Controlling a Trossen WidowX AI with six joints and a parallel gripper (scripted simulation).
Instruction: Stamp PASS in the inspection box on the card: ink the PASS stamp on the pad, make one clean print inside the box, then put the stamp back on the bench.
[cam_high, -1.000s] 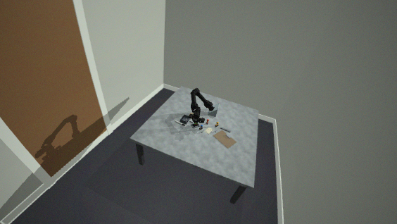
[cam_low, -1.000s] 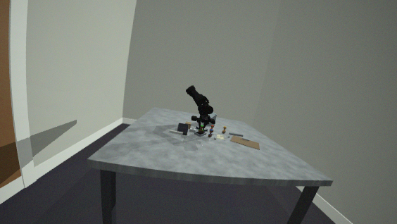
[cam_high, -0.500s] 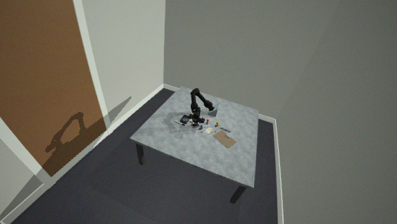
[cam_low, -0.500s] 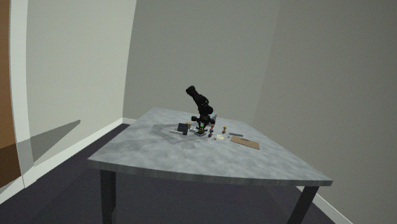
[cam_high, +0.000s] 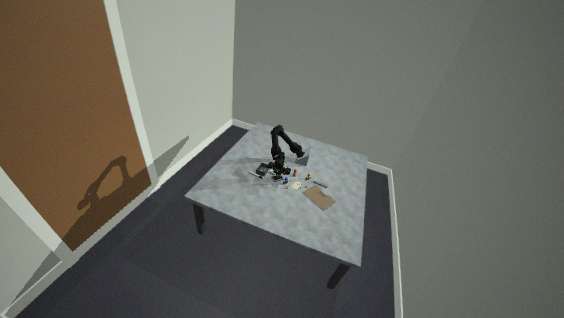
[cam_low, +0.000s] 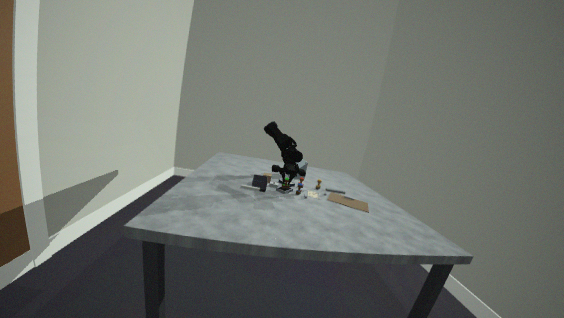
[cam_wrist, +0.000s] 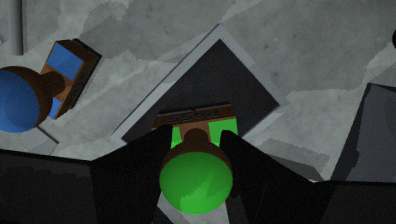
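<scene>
Right now the green stamp is right at my gripper tip. Also, from my gripper tip: red stamp: 13 cm behind, 10 cm to the left, 2 cm below; then dark tray: 1 cm behind, 15 cm to the right, 2 cm below; then tan box: 12 cm behind, 11 cm to the right, 1 cm below.
</scene>
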